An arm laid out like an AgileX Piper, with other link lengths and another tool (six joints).
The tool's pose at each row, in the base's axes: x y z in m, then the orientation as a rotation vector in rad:
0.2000 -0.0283 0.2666 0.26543 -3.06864 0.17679
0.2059 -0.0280 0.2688 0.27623 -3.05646 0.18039
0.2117 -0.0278 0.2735 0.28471 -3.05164 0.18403
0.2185 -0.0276 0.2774 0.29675 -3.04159 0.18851
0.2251 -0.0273 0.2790 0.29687 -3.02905 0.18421
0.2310 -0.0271 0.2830 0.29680 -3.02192 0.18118
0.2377 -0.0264 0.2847 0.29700 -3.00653 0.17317
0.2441 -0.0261 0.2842 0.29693 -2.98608 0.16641
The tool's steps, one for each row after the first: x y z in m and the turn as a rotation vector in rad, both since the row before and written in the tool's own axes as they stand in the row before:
-0.0057 -0.0010 -0.0025 0.00205 0.01072 -0.00821
-0.0054 -0.0014 -0.0050 0.00239 0.00369 -0.00591
-0.0064 -0.0015 -0.0043 0.00280 0.00836 -0.00881
-0.0064 -0.0012 -0.0021 -0.00349 0.01234 -0.00175
-0.0054 -0.0014 -0.0045 -0.00238 0.00703 -0.00093
-0.0065 -0.0008 -0.0024 -0.00612 0.01510 -0.00229
-0.0064 -0.0009 -0.0002 -0.00563 0.02013 -0.00268

